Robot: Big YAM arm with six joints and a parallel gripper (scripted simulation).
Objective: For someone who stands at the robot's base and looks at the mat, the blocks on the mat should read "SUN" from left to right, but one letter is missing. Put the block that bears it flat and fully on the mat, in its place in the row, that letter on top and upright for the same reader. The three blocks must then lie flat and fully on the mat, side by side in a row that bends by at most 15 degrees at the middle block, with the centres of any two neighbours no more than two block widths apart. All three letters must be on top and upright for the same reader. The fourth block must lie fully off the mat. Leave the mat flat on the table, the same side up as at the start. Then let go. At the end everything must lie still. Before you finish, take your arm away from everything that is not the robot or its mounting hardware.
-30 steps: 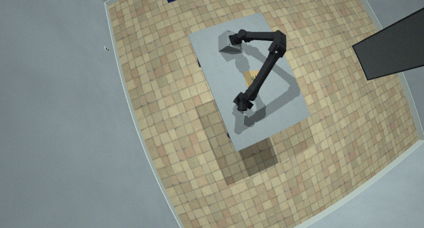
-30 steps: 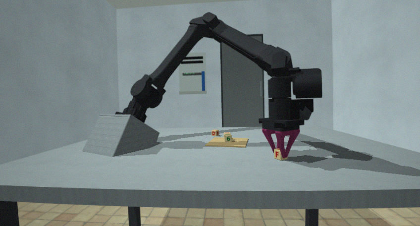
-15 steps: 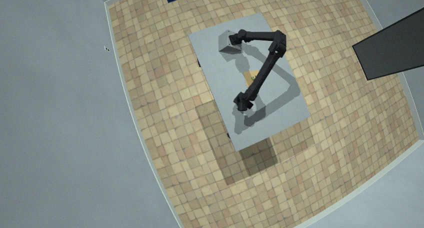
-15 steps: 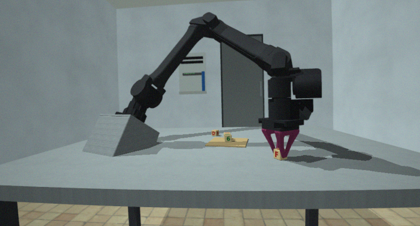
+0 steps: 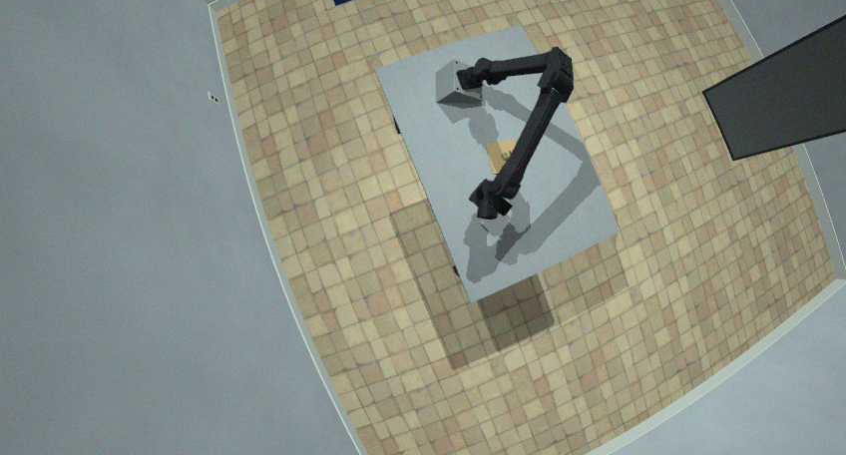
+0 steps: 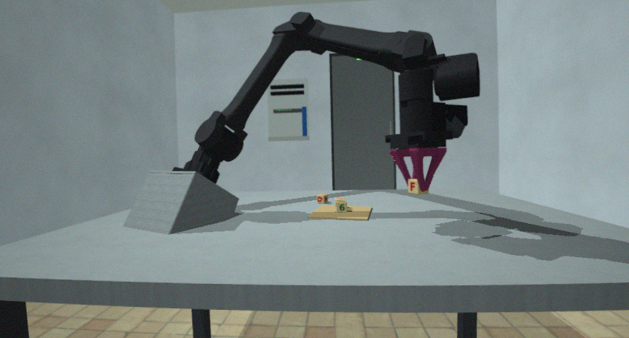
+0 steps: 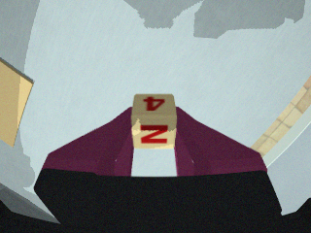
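Now: hand 200 mm to the right of the mat, 140 mm past it and 90 mm above it. Also, from my hand: wooden block: right at my hand.
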